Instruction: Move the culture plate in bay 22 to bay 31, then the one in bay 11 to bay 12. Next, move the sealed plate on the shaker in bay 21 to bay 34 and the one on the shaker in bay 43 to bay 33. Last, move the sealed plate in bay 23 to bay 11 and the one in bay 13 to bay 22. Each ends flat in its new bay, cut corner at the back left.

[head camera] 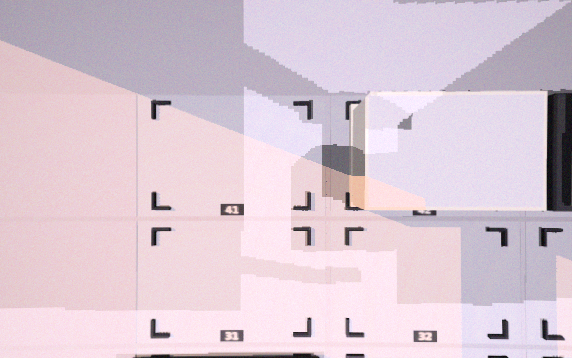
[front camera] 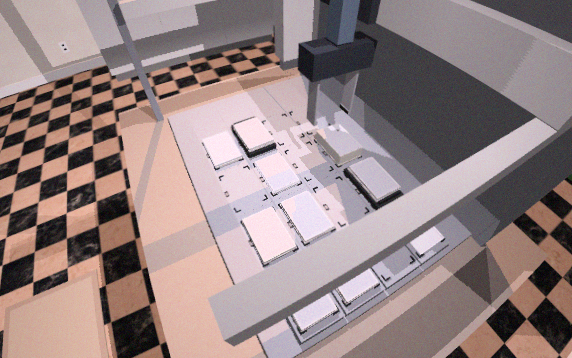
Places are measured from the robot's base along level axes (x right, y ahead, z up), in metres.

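Where they show: gripper, fingertip midpoint: (front camera: 328, 115); robot's base at its link origin: (front camera: 203, 143).
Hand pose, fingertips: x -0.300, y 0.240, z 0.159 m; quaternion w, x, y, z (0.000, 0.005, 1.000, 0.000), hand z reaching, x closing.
Things, the pixels of their top centre, and the offset from my fingertips. "spot": a spot on its surface instead.
- bay 22 at a spot on its surface: (front camera: 277, 172) spot: dx +0.151, dy -0.003, dz -0.144 m
- bay 11 at a spot on its surface: (front camera: 222, 150) spot: dx +0.259, dy -0.162, dz -0.144 m
- bay 23 at a spot on its surface: (front camera: 306, 215) spot: dx +0.153, dy +0.156, dz -0.144 m
- bay 13 at a spot on its surface: (front camera: 269, 235) spot: dx +0.258, dy +0.161, dz -0.144 m
- Bay 31 at a spot on its surface: (head camera: 195, 285) spot: dx +0.046, dy -0.207, dz -0.159 m
- tall pale block at its top centre: (head camera: 455, 151) (front camera: 339, 138) dx -0.064, dy -0.012, dz -0.117 m
My gripper (front camera: 329, 115) is open and empty above the back of the deck, near the tall block. Culture plates lie in bay 22 (front camera: 277, 172) and bay 11 (front camera: 222, 150). A sealed plate (front camera: 255, 132) sits on the dark shaker in bay 21, and another sealed plate (front camera: 377, 177) on the shaker in bay 43. Sealed plates lie in bay 23 (front camera: 306, 215) and bay 13 (front camera: 269, 235). Bay 31 (head camera: 195, 285) holds no plate in the head view. Bays 12 (front camera: 242, 187), 33 (front camera: 341, 200) and 34 (front camera: 395, 261) show no plate. Cut corners are too small to tell.
A tall pale block (front camera: 340, 142) (head camera: 455, 155) stands in bay 42, close below the gripper. Further plates (front camera: 315, 312) (front camera: 357, 286) (front camera: 426, 240) lie in the right-hand column. A gantry beam (front camera: 380, 235) crosses the front view and hides part of the deck.
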